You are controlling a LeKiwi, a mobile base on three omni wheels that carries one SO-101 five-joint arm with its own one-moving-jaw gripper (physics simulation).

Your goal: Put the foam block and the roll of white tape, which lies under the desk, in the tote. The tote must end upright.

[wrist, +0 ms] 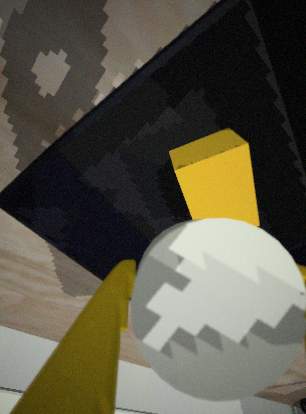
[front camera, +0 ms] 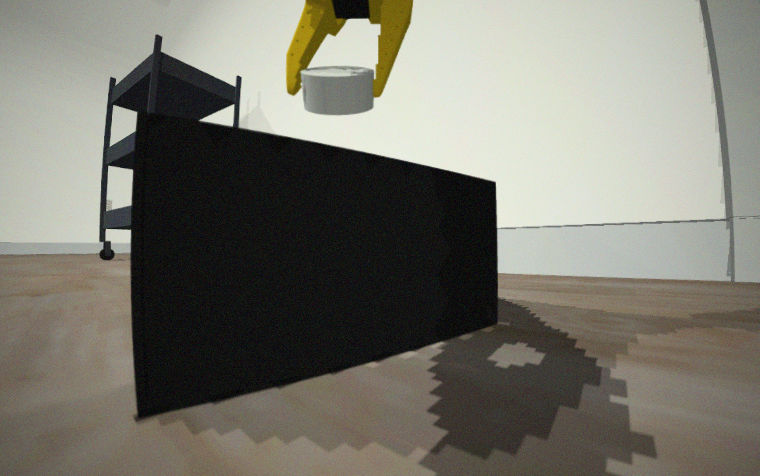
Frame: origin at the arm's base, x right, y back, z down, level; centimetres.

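Where they show: hand, its tool point: [wrist: 135, 273] [front camera: 373, 90].
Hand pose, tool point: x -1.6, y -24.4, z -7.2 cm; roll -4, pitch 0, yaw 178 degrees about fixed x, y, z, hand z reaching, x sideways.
Observation:
Things, the pixels of their top centre, and the offset from my tool point. Level surfaces: height alone.
- black tote, centre of its top: [wrist: 247, 266] [front camera: 283, 197] dx -8.7, dy -6.8, dz +6.1 cm
- yellow foam block, centre of its top: [wrist: 221, 201] dx -7.6, dy -4.2, dz +11.3 cm
- white tape, centre of its top: [wrist: 235, 387] [front camera: 338, 56] dx -2.5, dy -0.4, dz -3.0 cm
- wooden floor, height of its surface: dz +16.1 cm
The black tote [front camera: 314, 252] [wrist: 120, 195] stands upright on the floor, close in front in the front view. In the wrist view its inside shows, and the yellow foam block [wrist: 217, 185] lies in it, its near end hidden behind the tape. My gripper [front camera: 336, 89] [wrist: 217, 300] is shut on the roll of white tape [front camera: 338, 92] [wrist: 222, 310], with a yellow jaw on each side. In the front view the tape is held level, above the height of the tote's rim. In the wrist view it covers part of the tote's opening.
A dark three-shelf cart [front camera: 154, 84] on wheels stands behind the tote at the left, partly hidden by it. A pale wall [front camera: 605, 112] runs across the back. The wooden floor [front camera: 336, 426] carries a dark shadow at the right of the tote.

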